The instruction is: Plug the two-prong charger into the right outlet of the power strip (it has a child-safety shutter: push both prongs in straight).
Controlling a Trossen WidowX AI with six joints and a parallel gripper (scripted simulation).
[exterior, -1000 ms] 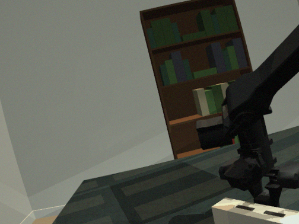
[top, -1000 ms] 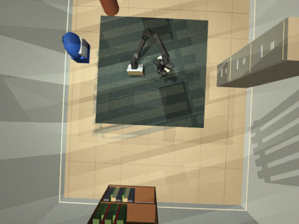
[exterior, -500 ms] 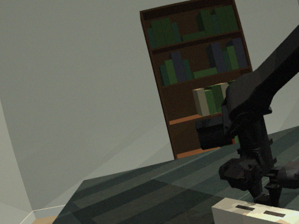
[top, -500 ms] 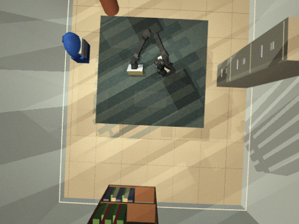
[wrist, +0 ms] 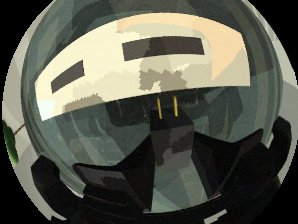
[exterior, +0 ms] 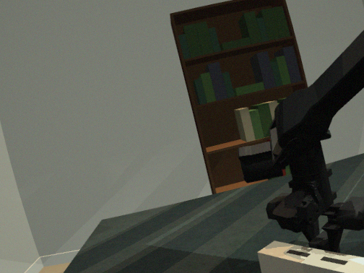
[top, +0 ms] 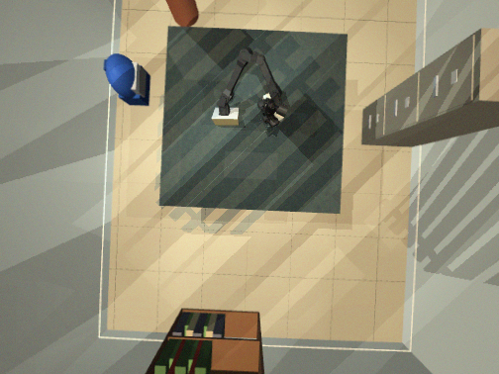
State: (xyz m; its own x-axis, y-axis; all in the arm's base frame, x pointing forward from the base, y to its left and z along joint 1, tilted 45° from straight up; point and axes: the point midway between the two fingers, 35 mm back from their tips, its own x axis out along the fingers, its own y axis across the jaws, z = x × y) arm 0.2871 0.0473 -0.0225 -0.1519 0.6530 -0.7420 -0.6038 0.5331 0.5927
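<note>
Now: the dark charger 10 mm ahead of my gripper tip, 10 mm to the left of it and 10 mm above it.
</note>
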